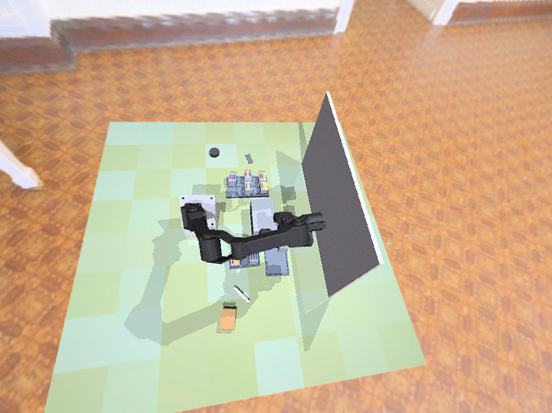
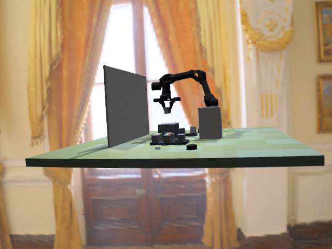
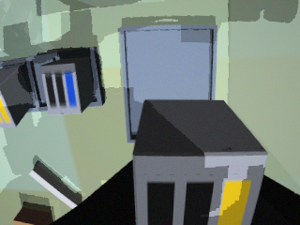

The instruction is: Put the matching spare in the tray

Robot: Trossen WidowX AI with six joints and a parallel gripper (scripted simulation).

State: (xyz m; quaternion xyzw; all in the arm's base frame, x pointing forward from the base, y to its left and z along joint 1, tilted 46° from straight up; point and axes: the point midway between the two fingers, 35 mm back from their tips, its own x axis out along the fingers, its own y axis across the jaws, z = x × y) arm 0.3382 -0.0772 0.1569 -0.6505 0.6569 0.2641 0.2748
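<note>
The blue-grey tray lies 17 cm below my gripper tip. From my gripper tip the other things lie so: spare: 2 cm above; mounted unit: 19 cm to the left, 12 cm below, 5 cm behind; pale bar: 16 cm below, 15 cm behind, 14 cm to the right.
</note>
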